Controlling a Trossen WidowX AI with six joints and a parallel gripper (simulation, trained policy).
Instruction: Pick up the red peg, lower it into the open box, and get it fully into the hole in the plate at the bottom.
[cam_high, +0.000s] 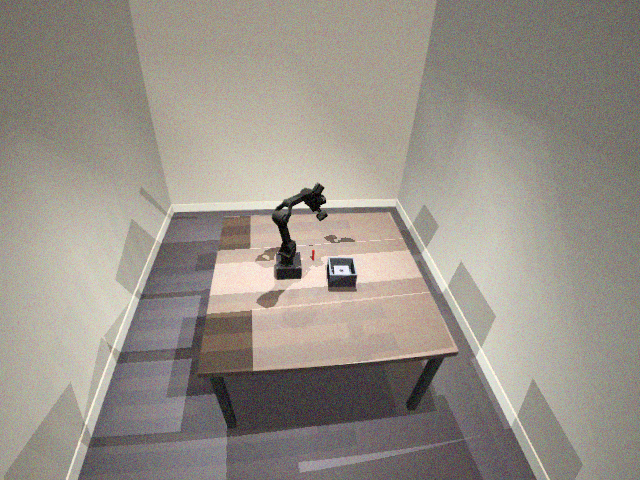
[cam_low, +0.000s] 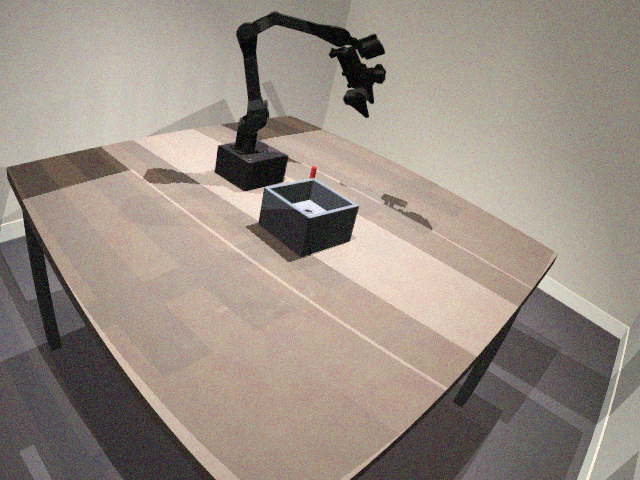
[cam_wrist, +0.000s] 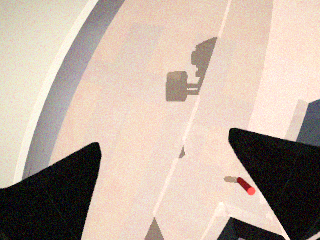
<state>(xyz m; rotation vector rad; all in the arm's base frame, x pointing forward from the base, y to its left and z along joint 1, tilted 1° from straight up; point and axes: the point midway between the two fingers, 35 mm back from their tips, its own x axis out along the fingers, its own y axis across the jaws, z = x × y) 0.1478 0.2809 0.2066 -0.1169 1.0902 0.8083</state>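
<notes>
Right now the red peg is 220 mm below my gripper tip, 150 mm to the right of it and 10 mm behind it. Round my gripper tip: dark grey box: 300 mm to the right, 240 mm below, 170 mm ahead; pale plate: 300 mm to the right, 220 mm below, 170 mm ahead.
</notes>
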